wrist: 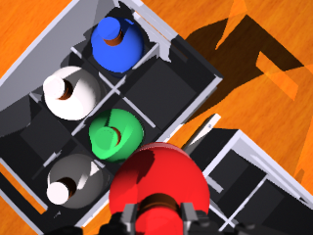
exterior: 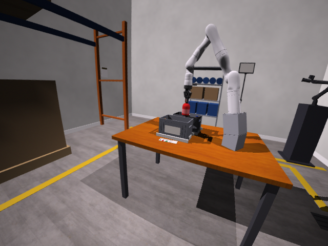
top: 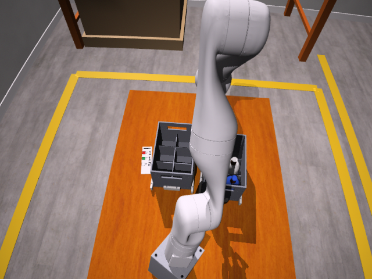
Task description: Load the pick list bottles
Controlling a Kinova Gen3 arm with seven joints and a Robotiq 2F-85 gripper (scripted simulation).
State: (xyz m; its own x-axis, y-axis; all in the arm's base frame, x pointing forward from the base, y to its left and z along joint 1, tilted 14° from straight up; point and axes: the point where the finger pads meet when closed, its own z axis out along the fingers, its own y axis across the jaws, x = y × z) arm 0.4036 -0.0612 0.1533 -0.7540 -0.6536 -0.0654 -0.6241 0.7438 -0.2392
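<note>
Right now my hand is 70 mm above the red bottle. Also, from my hand: pick list 330 mm below, 270 mm to the left, 60 mm ahead; then blue bottle 250 mm below, 150 mm to the right, 90 mm behind; then green bottle 250 mm below, 70 mm to the right, 10 mm ahead.
</note>
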